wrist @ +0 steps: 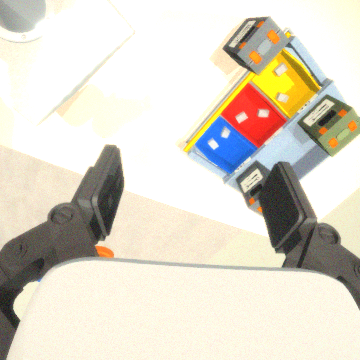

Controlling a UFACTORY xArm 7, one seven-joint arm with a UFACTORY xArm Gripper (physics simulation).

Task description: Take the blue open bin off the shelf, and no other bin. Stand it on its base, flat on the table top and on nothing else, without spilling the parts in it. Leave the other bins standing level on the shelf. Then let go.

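Places are measured from the arm's base along level axes (x ahead, y left, z up), in metres.
Where they show: gripper, between the fingertips: (195, 171); arm's base, origin of its link: (18, 9).
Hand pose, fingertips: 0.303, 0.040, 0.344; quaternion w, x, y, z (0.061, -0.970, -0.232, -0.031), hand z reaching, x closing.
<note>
Things, the pixels of their top centre, and the offset from my fingertips, as dx, dy, dz. "spot": a spot on its surface instead. Level surfaces: height alone.
- blue open bin, centre of its top: (230, 153) +0.253, -0.110, -0.386
- pale blue shelf, a spot on its surface: (280, 149) spot: +0.353, -0.020, -0.365
- red bin, centre of its top: (260, 123) +0.261, +0.002, -0.386
- yellow bin, centre of its top: (293, 90) +0.272, +0.113, -0.386
- yellow rail, centre of its top: (231, 97) +0.159, +0.011, -0.402
- green box, centre of its top: (342, 134) +0.371, +0.105, -0.268
- dark grey box, centre of its top: (268, 203) +0.346, -0.125, -0.243
- white table top, height of its surface: dz -0.467
The blue open bin (232, 151) stands at the lower left end of a row on the pale blue shelf (280, 149), with small white parts inside. The red bin (252, 102) is beside it, and the yellow bin (297, 82) is beyond the red one; both also hold small white parts. A yellow rail (215, 115) runs along the row's upper left side. My gripper (195, 171) is open and empty, well apart from the bins. In this view the blue bin appears beyond the fingertips, nearer the right finger.
A grey box (261, 46) is at the row's upper end, by the yellow bin. A green box (332, 125) and a dark grey box (251, 182), partly hidden by the right finger, are on the shelf's lower right side. The white table top (160, 90) extends left. The robot's base (22, 15) is top left.
</note>
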